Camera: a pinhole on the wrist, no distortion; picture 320 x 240 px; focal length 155.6 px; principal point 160.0 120.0 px. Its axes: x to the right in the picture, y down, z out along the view. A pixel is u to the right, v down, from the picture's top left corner.
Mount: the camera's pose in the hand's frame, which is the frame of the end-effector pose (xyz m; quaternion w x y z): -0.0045 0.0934 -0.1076 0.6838 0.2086 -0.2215 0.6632
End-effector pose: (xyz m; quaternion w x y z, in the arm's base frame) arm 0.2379 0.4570 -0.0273 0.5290 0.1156 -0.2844 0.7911
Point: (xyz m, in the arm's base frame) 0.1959 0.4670 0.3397
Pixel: 194.1 41.3
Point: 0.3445 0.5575 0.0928
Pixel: 81.7 55.8
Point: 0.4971 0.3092 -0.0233
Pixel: 87.2 223.4
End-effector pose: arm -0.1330 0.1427 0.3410 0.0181 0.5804 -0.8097 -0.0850
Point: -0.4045 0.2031 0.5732
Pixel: behind the camera
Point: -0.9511 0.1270 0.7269
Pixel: behind the camera
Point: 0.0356 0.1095 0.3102
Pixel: 63.8 124.5
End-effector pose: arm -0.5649 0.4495 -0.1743 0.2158 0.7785 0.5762 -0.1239
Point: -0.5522 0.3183 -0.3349
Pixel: 219.1 133.4
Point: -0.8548 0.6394 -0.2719
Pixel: 12.8 54.3
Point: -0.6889 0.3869 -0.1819
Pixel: 103.4 171.1
